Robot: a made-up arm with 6 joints.
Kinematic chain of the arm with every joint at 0, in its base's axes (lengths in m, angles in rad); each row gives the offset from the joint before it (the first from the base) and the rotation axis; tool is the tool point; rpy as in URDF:
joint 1: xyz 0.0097 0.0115 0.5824 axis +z
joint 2: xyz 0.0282 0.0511 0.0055 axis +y
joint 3: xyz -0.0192 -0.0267 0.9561 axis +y
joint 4: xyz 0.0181 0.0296 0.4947 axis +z
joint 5: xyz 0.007 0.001 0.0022 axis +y
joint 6: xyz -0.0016 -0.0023 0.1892 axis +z
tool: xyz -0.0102 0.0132 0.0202 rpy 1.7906 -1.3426 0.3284
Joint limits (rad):
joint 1: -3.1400..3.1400
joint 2: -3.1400..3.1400
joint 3: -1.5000..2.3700
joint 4: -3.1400..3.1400
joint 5: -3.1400..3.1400
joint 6: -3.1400..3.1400
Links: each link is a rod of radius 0.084 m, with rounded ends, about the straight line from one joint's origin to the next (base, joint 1, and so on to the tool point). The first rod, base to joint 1, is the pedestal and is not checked.
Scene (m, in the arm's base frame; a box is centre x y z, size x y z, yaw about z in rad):
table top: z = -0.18
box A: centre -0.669 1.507 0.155 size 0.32 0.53 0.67 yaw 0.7
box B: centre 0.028 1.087 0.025 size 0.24 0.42 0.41 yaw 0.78
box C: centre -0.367 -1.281 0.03 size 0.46 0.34 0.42 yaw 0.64
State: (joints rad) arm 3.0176 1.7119 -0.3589 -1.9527 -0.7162 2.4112
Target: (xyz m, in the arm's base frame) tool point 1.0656 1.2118 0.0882
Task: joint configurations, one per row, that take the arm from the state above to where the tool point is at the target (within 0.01 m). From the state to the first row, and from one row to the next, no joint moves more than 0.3 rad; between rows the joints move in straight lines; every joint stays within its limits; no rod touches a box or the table.
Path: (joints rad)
1: 2.7393 1.6822 -0.3613 -1.9536 -0.6657 2.4151
2: 2.4609 1.6525 -0.3636 -1.9546 -0.6153 2.4191
3: 2.1826 1.6228 -0.3660 -1.9555 -0.5648 2.4230
4: 1.9043 1.5930 -0.3684 -1.9565 -0.5143 2.4269
5: 1.6200 1.6827 -0.3242 -1.9665 -0.4858 2.4291
6: 1.3357 1.7723 -0.2801 -1.9765 -0.4574 2.4312
7: 1.0513 1.8619 -0.2359 -1.9866 -0.4289 2.4334
8: 0.7670 1.9515 -0.1918 -1.9966 -0.4004 2.4355

